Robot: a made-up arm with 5 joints.
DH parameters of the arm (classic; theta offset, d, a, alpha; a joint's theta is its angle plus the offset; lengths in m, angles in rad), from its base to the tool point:
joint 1: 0 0.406 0 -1.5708
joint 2: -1.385 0 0.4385 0
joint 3: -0.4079 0 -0.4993 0
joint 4: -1.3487 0 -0.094 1.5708
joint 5: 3.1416 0.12 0 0
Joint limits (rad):
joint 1: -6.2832..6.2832
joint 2: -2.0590..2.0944
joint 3: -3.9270..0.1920
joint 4: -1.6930..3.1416
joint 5: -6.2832..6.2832
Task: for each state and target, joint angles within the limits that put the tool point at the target. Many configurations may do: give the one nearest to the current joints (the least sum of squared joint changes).
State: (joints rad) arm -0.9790 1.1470 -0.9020 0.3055 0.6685
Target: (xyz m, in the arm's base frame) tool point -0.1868 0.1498 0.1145
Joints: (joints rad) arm -0.6759 1.7968 -0.1888 0.4681 0.6685
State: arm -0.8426 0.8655 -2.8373 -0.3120 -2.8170
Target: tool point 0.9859 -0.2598 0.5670
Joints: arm -0.2577 1.3174 -2.6728 -0.5477 -2.8170
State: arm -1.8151 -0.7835 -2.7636 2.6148 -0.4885
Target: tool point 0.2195 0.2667 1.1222
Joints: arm -2.2594 -0.8987 -2.4112 2.9349 -0.4885
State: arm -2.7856 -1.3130 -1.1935 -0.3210 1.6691
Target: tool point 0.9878 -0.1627 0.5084
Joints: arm -3.3048 -2.0250 -1.9320 -0.3233 1.6691
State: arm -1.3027 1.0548 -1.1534 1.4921 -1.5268
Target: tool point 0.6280 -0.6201 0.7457
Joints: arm -0.7791 0.4587 -1.9595 1.1974 -1.5268
